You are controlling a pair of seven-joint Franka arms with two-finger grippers.
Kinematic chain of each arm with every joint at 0, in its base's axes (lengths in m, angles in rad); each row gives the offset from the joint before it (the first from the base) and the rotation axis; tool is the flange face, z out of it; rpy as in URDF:
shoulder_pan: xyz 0 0 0.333 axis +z
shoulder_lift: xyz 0 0 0 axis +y
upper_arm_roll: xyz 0 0 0.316 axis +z
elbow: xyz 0.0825 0 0 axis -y
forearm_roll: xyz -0.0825 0 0.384 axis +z
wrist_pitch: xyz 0 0 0 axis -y
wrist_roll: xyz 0.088 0 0 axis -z
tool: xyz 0 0 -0.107 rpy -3.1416 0 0
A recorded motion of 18 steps. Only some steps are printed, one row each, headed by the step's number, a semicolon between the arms.
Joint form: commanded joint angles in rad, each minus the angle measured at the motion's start. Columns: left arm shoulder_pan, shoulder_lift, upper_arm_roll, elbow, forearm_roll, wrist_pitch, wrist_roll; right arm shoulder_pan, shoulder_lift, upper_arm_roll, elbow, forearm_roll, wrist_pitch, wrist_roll.
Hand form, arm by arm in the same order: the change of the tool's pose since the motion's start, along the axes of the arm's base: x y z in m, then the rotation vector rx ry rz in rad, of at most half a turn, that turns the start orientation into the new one. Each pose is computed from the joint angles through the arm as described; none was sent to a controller.
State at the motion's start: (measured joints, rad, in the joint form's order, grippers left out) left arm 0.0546 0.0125 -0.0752 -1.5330 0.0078 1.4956 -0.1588; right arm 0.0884 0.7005 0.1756 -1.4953 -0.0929 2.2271 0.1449
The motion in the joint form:
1: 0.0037 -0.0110 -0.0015 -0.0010 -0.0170 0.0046 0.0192; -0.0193 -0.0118 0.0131 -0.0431 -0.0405 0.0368 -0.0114
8: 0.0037 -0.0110 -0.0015 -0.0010 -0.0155 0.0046 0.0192; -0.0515 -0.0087 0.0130 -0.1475 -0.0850 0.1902 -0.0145
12: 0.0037 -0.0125 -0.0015 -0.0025 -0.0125 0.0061 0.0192; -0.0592 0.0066 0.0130 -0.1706 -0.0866 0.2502 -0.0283
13: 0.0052 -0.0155 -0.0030 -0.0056 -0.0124 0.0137 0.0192; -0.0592 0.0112 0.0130 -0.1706 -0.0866 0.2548 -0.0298
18: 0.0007 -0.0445 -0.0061 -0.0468 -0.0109 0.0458 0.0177; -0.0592 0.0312 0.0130 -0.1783 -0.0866 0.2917 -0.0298
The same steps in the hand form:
1: -0.0028 -0.0009 0.0059 -0.0173 -0.0143 -0.0175; -0.0053 -0.0062 -0.0067 -0.0213 -0.0149 0.0300
8: -0.0028 -0.0007 0.0059 -0.0158 -0.0143 -0.0175; -0.0162 -0.0251 -0.0400 -0.0303 -0.0669 0.0411
12: -0.0031 -0.0004 0.0062 -0.0127 -0.0158 -0.0174; -0.0186 -0.0287 -0.0544 -0.0196 -0.0874 0.0508
13: -0.0032 -0.0005 0.0070 -0.0124 -0.0233 -0.0174; -0.0187 -0.0286 -0.0571 -0.0185 -0.0873 0.0523
18: -0.0092 -0.0050 0.0063 -0.0089 -0.0431 -0.0235; -0.0205 -0.0276 -0.0703 -0.0096 -0.0952 0.0528

